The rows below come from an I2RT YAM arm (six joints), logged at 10 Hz.
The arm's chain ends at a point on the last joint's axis. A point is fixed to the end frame.
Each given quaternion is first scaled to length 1.
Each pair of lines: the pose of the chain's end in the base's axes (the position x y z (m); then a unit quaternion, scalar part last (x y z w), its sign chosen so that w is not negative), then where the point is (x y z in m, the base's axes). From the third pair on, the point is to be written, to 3 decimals.
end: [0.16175, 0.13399, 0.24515, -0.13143, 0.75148, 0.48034, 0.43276]
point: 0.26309 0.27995 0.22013
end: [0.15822, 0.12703, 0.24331, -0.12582, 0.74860, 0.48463, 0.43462]
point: 0.26037 0.27276 0.22029
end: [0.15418, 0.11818, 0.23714, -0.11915, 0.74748, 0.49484, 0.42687]
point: 0.255 0.265 0.215
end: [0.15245, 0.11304, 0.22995, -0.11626, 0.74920, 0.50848, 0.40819]
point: 0.249 0.263 0.207
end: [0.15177, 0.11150, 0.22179, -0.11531, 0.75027, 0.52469, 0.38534]
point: 0.242 0.265 0.198
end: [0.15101, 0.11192, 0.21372, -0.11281, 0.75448, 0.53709, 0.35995]
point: 0.235 0.268 0.187
